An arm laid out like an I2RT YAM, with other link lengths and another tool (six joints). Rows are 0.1 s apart.
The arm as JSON. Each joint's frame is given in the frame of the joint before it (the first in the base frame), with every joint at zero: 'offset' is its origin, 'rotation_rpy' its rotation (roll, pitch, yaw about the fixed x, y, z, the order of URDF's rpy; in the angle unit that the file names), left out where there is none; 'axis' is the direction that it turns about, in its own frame. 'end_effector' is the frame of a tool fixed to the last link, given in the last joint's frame.
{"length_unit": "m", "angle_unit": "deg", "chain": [
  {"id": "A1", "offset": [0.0, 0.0, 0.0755], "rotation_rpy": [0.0, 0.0, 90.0], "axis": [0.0, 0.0, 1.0]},
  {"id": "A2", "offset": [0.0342, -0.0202, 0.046], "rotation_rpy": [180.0, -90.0, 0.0], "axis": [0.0, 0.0, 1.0]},
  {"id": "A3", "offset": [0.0, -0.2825, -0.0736], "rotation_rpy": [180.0, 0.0, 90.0], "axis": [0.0, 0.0, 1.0]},
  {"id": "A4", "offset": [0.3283, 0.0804, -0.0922], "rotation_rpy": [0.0, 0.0, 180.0], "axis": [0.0, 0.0, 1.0]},
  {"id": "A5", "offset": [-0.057, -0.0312, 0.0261], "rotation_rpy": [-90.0, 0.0, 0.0], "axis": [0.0, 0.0, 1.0]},
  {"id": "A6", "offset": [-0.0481, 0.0, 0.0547], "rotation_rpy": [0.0, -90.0, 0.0], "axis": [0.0, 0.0, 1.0]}
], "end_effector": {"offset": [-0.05, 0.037, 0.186], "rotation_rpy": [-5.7, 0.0, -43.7]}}
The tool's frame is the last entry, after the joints.
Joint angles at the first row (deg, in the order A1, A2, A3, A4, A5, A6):
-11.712, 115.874, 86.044, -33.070, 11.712, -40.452
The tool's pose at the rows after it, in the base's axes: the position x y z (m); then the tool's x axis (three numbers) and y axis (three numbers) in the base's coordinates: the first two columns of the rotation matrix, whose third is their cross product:
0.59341 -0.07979 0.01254 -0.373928 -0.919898 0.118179 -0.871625 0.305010 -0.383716
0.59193 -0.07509 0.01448 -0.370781 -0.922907 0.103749 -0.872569 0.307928 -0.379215
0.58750 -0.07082 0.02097 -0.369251 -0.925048 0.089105 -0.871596 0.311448 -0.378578
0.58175 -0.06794 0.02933 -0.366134 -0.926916 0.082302 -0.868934 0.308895 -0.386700
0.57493 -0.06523 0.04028 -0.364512 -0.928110 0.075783 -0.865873 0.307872 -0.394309
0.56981 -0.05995 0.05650 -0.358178 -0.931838 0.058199 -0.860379 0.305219 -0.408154
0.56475 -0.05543 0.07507 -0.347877 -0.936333 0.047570 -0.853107 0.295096 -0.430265
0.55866 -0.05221 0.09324 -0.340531 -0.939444 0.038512 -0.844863 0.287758 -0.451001
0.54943 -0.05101 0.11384 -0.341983 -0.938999 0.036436 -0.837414 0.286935 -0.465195
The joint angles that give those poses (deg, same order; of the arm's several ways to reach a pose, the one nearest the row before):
-11.684, 116.015, 86.218, -32.970, 10.863, -40.223
-11.599, 115.607, 86.017, -33.394, 10.032, -39.919
-11.602, 114.192, 85.144, -33.905, 9.226, -39.642
-11.596, 112.098, 83.566, -33.858, 8.848, -39.721
-11.607, 109.715, 82.135, -34.291, 8.518, -39.726
-11.601, 107.023, 81.060, -34.914, 7.543, -39.726
-11.546, 104.006, 79.911, -35.273, 6.881, -40.113
-11.598, 101.007, 78.848, -35.797, 6.315, -40.433
-11.669, 97.844, 78.355, -37.543, 6.318, -40.456

